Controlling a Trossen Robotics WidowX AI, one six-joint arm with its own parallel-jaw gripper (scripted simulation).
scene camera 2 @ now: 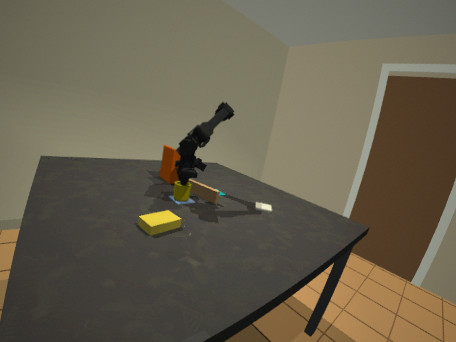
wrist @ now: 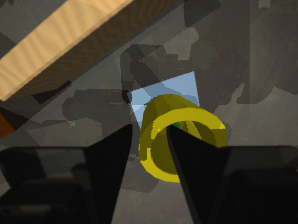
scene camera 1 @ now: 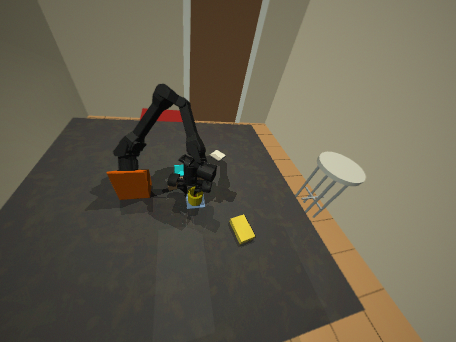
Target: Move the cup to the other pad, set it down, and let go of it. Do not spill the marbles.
Scene:
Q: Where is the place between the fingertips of the gripper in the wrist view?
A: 149,128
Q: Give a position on a light blue pad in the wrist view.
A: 184,85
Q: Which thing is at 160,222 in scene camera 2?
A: A yellow block.

